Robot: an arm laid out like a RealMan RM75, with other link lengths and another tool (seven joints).
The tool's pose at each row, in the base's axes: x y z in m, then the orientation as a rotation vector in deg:
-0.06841 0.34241 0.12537 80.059 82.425 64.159
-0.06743 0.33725 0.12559 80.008 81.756 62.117
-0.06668 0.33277 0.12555 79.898 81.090 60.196
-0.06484 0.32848 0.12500 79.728 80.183 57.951
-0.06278 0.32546 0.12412 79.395 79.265 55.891
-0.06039 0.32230 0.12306 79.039 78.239 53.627
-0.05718 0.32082 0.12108 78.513 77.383 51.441
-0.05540 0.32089 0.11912 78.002 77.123 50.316
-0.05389 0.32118 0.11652 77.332 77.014 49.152
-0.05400 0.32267 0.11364 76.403 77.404 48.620
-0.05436 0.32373 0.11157 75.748 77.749 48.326
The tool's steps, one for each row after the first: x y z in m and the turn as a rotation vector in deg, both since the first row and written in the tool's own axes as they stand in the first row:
-0.00519 0.00053 0.00061 0.090 -1.710 -0.866
-0.00970 0.00075 0.00110 0.132 -3.336 -1.709
-0.01409 0.00076 0.00279 0.100 -5.310 -2.686
-0.01723 0.00050 0.00485 -0.066 -7.159 -3.675
-0.02052 0.00016 0.00726 -0.232 -9.206 -4.747
-0.02221 -0.00086 0.01080 -0.397 -11.086 -5.936
-0.02227 -0.00227 0.01305 -0.504 -11.922 -6.756
-0.02212 -0.00437 0.01521 -0.595 -12.675 -7.743
-0.02070 -0.00719 0.01596 -0.727 -12.688 -8.731
-0.01968 -0.00929 0.01623 -0.801 -12.599 -9.407

